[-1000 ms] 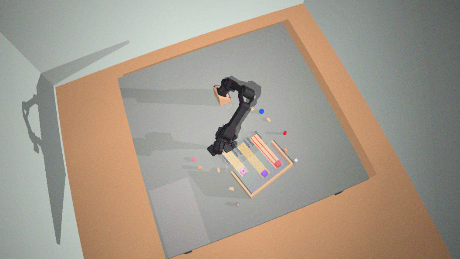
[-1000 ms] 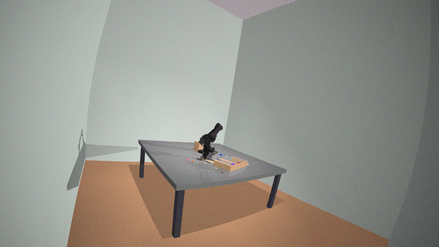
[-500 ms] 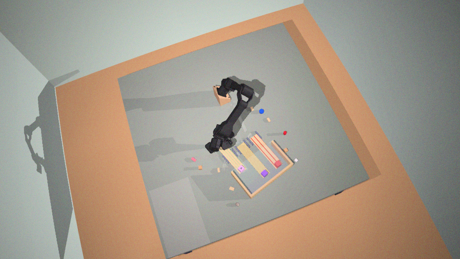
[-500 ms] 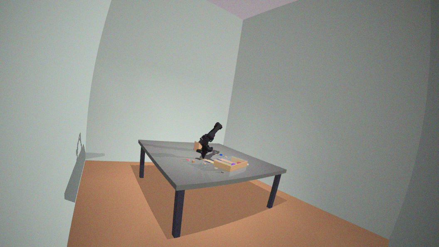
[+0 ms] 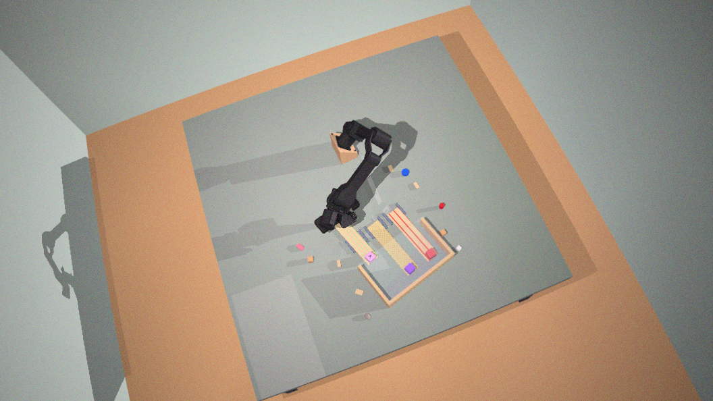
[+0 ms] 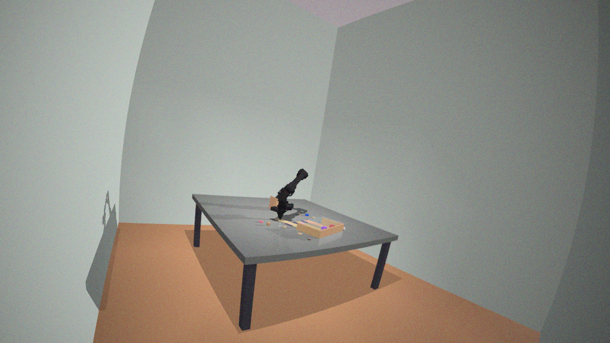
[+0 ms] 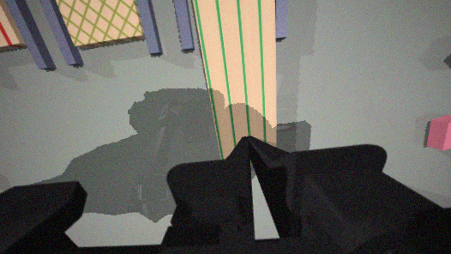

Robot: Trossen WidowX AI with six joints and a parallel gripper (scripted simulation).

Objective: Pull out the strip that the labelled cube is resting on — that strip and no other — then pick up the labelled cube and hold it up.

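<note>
Right now the green-striped strip is 80 mm ahead of my gripper tip and 40 mm to the left of it. Round my gripper tip: cross-hatched strip (180 mm to the left, 160 mm ahead); then labelled cube (180 mm ahead, 90 mm to the left, 20 mm above); then pink block (180 mm to the right, 70 mm ahead).
</note>
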